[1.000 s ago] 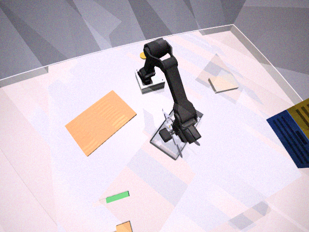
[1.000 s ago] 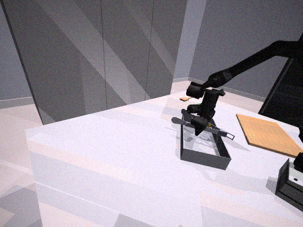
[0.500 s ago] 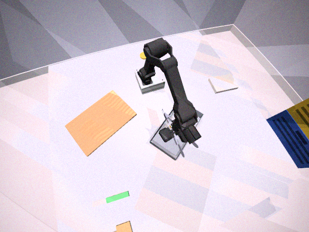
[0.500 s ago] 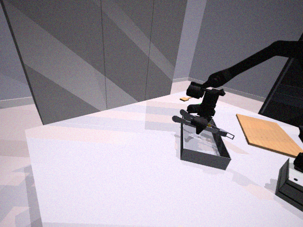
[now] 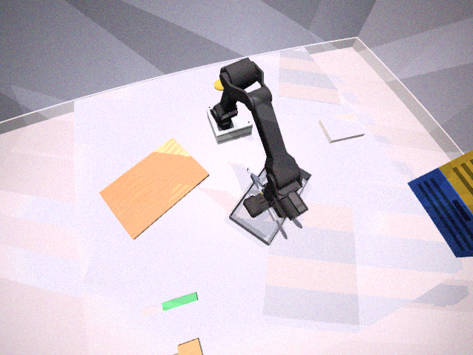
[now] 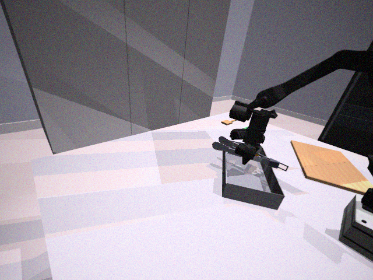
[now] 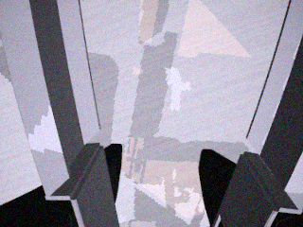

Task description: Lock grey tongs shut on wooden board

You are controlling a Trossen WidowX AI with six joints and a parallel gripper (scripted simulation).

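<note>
Right now my gripper tip is 20 mm past the roasting tin and 20 mm to the right of it. Round my gripper tip: wooden board: 200 mm behind, 390 mm to the right, 30 mm below; then beige tile: 230 mm behind, 460 mm to the left, 20 mm below.
</note>
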